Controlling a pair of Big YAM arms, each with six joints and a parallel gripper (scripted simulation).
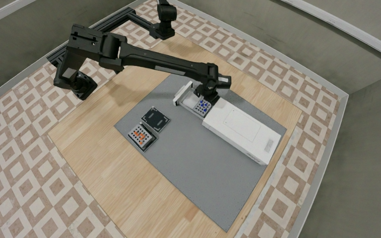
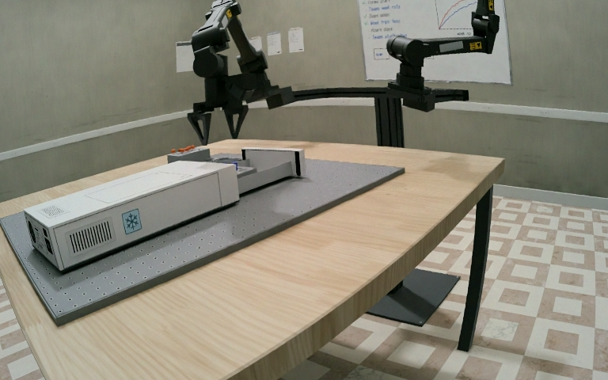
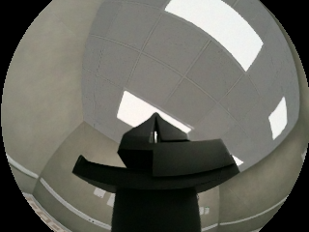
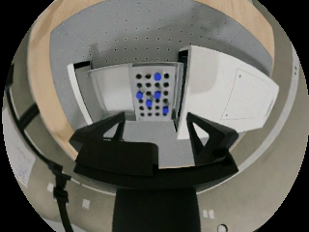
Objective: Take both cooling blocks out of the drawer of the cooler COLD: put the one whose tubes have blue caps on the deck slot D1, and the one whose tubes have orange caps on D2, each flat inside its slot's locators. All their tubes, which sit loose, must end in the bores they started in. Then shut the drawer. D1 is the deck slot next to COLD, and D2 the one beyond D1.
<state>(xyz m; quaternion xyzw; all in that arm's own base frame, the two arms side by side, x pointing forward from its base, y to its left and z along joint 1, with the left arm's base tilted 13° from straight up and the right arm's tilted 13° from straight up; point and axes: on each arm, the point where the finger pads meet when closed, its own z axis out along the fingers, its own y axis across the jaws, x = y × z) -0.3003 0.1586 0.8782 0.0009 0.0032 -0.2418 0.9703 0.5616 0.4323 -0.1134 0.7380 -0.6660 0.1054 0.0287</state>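
Note:
The white cooler lies 10 cm ahead of my right hand, 1 cm to the left of it and 9 cm below it. Round my right hand: dark deck slot D1: 18 cm behind, 28 cm to the right, 12 cm below; dark deck slot D2: 16 cm behind, 41 cm to the right, 12 cm below.

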